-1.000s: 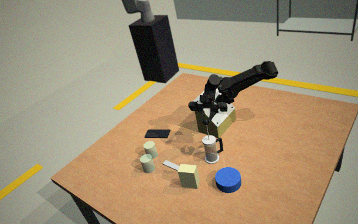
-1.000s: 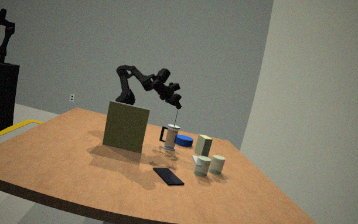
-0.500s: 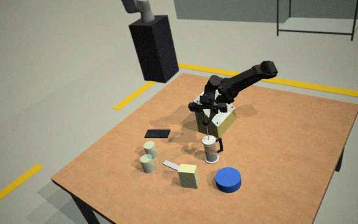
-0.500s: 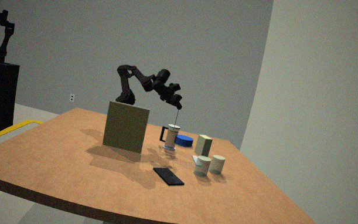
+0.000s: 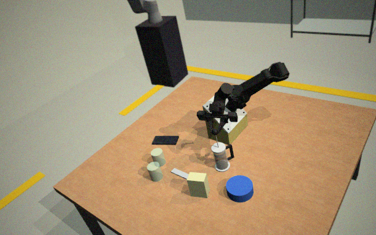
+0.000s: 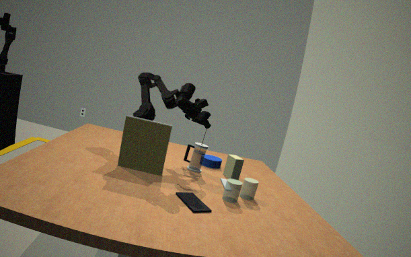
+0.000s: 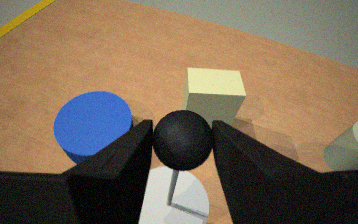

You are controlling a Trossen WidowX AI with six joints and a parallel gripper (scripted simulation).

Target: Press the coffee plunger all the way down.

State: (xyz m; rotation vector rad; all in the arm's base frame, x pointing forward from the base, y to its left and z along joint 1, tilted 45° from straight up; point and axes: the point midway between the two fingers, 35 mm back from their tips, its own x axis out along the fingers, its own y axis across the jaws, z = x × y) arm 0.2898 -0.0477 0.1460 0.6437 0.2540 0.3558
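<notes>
Right now my gripper tip is 30 mm past the glass coffee press, 10 mm to the right of it and 120 mm above it. Round my gripper tip: blue disc: 100 mm ahead, 140 mm to the left, 210 mm below.
</notes>
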